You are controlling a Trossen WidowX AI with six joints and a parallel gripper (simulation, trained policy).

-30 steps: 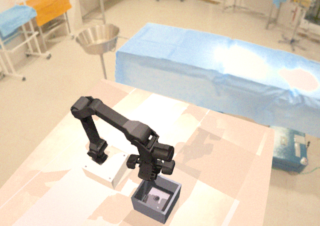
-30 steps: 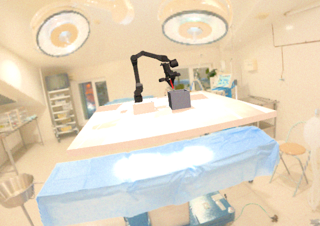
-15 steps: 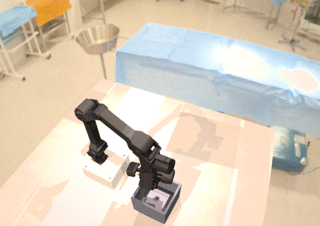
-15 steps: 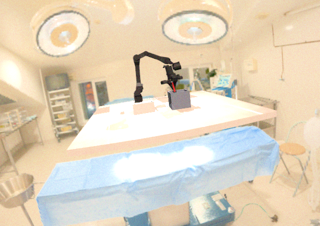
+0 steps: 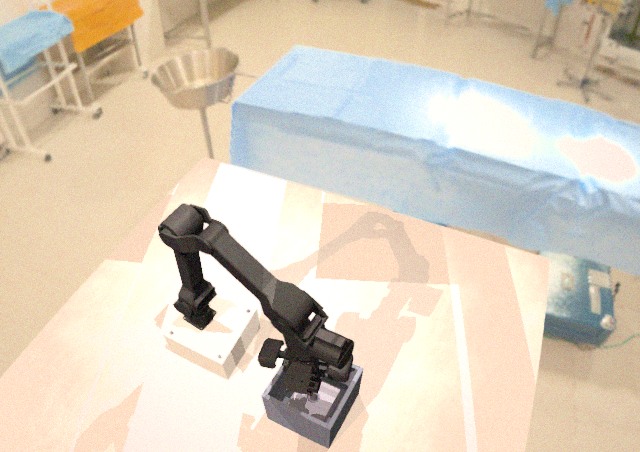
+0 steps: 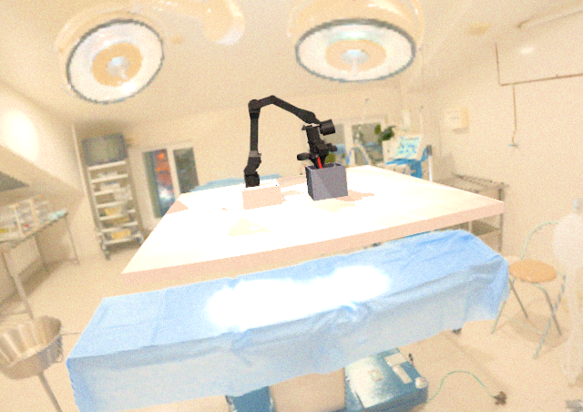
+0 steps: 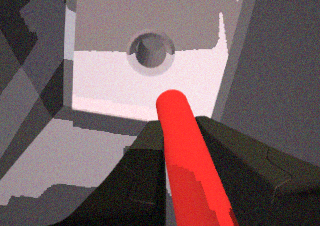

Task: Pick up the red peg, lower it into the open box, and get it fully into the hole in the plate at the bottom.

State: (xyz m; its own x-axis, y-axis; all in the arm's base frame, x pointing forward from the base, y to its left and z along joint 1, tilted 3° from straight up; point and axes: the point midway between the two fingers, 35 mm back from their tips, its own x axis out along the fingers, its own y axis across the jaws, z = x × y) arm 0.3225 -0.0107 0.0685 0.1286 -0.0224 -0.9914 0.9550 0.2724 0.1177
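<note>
Right now my gripper tip is 2 cm below the red peg. The rest, counted from my gripper tip: plate (2 cm ahead, 1 cm to the right, 7 cm below).
</note>
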